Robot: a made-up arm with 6 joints. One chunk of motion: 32 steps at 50 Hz.
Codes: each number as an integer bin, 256 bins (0 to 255) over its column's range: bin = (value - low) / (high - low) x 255, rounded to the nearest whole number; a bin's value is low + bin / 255 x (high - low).
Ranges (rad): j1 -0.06..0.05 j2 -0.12..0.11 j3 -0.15..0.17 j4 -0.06..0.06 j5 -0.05..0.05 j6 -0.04..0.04
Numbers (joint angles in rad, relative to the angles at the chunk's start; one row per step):
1: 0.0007 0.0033 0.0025 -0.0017 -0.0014 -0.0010
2: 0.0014 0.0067 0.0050 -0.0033 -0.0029 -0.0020
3: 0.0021 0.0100 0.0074 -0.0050 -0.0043 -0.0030
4: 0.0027 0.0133 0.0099 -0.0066 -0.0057 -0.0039
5: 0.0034 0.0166 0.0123 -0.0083 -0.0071 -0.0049
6: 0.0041 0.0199 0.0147 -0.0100 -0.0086 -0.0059
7: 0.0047 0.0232 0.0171 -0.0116 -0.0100 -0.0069
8: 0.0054 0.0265 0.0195 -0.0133 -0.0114 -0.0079
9: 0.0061 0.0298 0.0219 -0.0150 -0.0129 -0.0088
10: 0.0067 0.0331 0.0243 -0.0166 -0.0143 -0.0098
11: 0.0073 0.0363 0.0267 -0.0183 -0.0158 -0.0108
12: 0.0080 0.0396 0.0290 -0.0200 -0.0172 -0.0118
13: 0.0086 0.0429 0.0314 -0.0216 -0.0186 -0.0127
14: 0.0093 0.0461 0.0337 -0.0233 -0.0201 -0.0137
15: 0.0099 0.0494 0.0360 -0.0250 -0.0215 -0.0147
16: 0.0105 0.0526 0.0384 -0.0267 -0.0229 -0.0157
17: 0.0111 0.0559 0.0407 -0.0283 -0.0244 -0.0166
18: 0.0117 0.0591 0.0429 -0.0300 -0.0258 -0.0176
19: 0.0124 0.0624 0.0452 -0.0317 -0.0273 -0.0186
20: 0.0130 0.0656 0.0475 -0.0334 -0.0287 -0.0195
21: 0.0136 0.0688 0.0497 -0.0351 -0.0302 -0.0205
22: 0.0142 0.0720 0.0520 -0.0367 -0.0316 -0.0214
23: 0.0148 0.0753 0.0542 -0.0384 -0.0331 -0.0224
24: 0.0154 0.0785 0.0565 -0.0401 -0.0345 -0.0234
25: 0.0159 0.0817 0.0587 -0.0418 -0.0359 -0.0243
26: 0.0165 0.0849 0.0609 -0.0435 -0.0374 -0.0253
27: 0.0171 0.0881 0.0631 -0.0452 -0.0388 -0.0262
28: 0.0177 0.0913 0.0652 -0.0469 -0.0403 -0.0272
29: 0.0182 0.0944 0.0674 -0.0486 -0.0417 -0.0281
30: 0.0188 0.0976 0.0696 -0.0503 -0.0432 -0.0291
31: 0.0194 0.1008 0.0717 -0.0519 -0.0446 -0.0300
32: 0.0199 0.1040 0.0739 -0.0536 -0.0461 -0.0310
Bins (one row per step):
1: 141 137 122 124 124 124
2: 142 140 124 120 120 121
3: 144 144 125 117 117 118
4: 145 148 127 113 113 115
5: 147 151 129 110 109 112
6: 149 155 131 106 106 109
7: 150 159 133 103 102 106
8: 152 162 135 99 98 102
9: 153 166 137 96 95 99
10: 155 170 139 92 91 96
11: 156 173 141 89 87 93
12: 158 177 143 85 84 90
13: 159 181 145 82 80 87
14: 161 184 146 78 76 84
15: 162 188 148 74 73 81
16: 163 191 150 71 69 77
17: 165 195 152 67 65 75
18: 166 199 154 64 62 71
19: 168 202 156 60 58 68
20: 169 206 157 57 54 65
21: 171 209 159 53 50 62
22: 172 213 161 50 47 59
23: 173 217 163 46 43 56
24: 175 220 165 42 40 53
25: 176 224 166 39 36 50
26: 177 227 168 35 32 47
27: 179 231 170 31 29 44
28: 180 234 171 28 25 41
29: 181 238 173 24 21 38
30: 183 241 175 21 17 35
31: 184 245 177 17 14 32
32: 185 248 178 14 10 29

